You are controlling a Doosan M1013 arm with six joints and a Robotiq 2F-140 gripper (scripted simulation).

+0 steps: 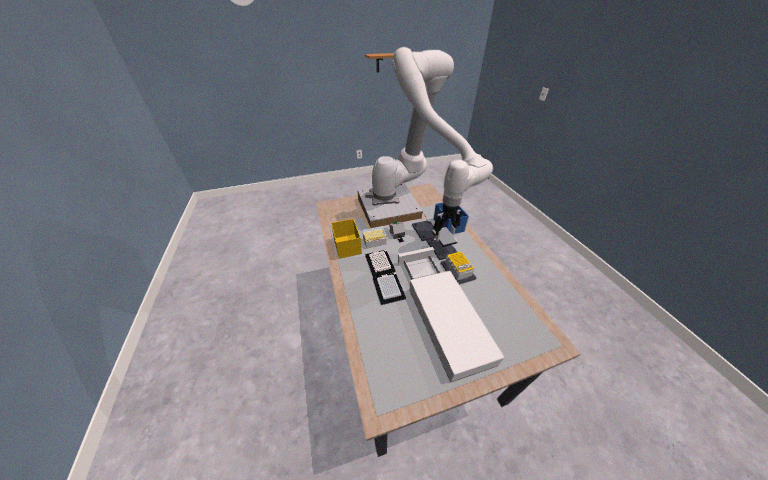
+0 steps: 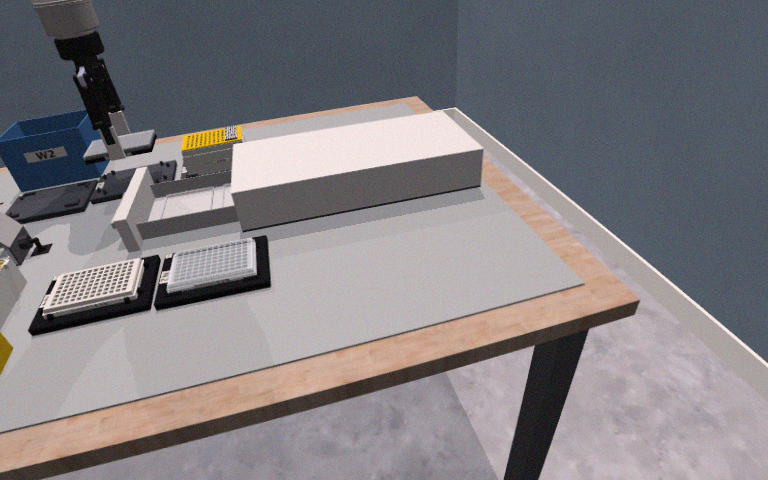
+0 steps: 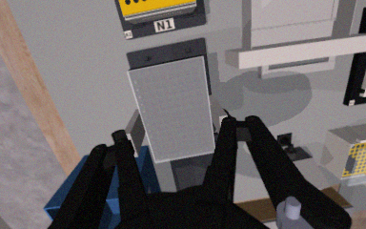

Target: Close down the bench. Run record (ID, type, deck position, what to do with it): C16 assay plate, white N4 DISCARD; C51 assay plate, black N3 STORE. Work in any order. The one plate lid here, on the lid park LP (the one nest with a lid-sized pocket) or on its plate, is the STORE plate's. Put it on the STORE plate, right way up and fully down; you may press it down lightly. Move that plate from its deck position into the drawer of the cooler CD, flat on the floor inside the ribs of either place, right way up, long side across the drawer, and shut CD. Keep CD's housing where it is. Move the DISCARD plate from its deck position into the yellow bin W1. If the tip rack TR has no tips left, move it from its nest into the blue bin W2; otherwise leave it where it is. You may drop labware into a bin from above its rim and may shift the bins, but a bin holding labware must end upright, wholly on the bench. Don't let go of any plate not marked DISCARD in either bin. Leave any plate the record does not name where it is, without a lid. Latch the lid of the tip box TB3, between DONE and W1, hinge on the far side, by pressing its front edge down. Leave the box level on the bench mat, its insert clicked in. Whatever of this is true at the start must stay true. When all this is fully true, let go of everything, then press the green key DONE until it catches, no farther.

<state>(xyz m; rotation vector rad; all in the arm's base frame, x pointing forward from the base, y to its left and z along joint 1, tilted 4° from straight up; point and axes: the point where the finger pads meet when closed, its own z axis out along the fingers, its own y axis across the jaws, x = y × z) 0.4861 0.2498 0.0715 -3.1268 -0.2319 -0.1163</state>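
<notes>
Right now the cooler drawer is 180 mm ahead of my hand, 170 mm to the right of it and 80 mm below it. Also, from my hand: grey plate lid 10 mm below; black plate 20 mm below; yellow tip rack TR 170 mm ahead, 10 mm to the left, 50 mm below.
</notes>
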